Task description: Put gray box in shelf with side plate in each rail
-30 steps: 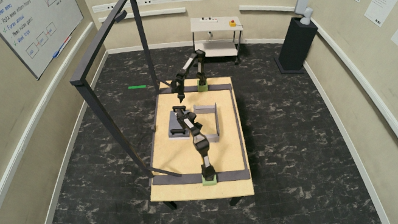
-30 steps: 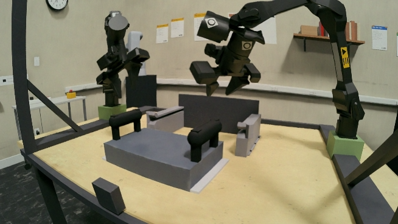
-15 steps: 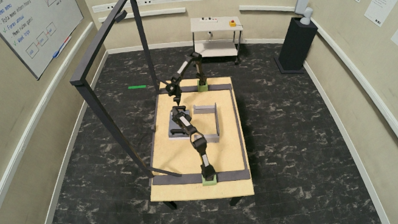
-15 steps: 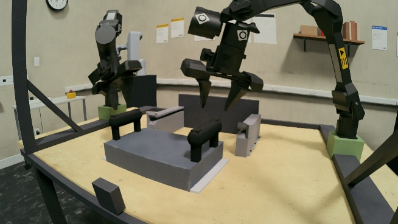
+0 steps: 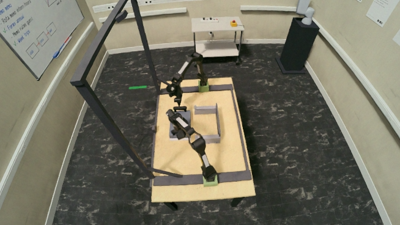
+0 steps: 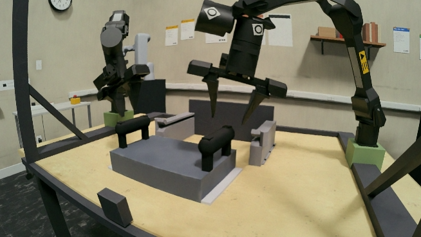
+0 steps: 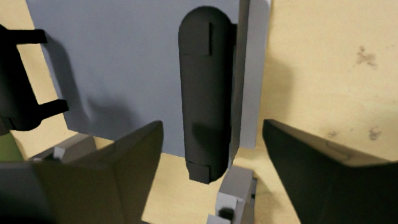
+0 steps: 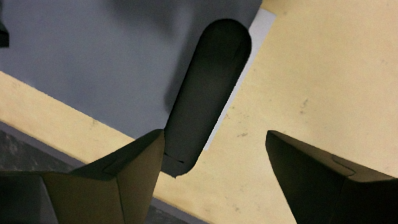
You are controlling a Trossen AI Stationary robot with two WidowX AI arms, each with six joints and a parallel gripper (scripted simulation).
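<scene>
The gray box lies 140 mm to the left of my right hand and 120 mm below it.
Right now the gray box is 150 mm to the right of my left hand and 110 mm below it.
</scene>
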